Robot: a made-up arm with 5 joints.
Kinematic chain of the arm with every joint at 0, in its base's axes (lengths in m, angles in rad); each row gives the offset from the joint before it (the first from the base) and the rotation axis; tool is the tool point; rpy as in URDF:
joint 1: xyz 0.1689 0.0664 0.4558 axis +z
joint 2: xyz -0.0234 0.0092 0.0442 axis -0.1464 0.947 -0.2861
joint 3: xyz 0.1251 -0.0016 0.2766 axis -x
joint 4: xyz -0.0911 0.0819 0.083 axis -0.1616 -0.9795 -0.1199
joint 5: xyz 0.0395 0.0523 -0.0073 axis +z
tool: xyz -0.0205 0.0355 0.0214 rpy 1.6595 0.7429 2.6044
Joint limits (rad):
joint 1: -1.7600..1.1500
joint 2: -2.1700..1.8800
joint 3: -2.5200..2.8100
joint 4: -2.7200..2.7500
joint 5: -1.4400..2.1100
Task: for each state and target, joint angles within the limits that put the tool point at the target. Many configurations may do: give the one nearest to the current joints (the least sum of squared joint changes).
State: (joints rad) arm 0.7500 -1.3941 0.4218 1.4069 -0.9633
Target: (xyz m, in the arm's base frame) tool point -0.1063 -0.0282 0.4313
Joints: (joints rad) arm 0.6199 -2.0357 1.0754 1.5391 -0.8394
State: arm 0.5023 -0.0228 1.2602 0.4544 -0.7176
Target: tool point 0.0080 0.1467 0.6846
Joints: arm 0.7820 -0.4947 1.1521 0.5490 -0.6466
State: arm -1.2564 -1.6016 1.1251 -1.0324 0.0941
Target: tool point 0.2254 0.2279 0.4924
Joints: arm -1.7214 -2.0193 1.5965 -1.0394 0.0561
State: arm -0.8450 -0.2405 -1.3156 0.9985 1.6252
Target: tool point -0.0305 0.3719 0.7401
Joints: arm -1.3744 -1.0864 -1.1460 1.0252 1.5903
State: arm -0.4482 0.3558 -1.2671 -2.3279 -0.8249
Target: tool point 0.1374 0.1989 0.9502
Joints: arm -0.7614 -0.2554 -0.7768 -2.3826 -0.8766
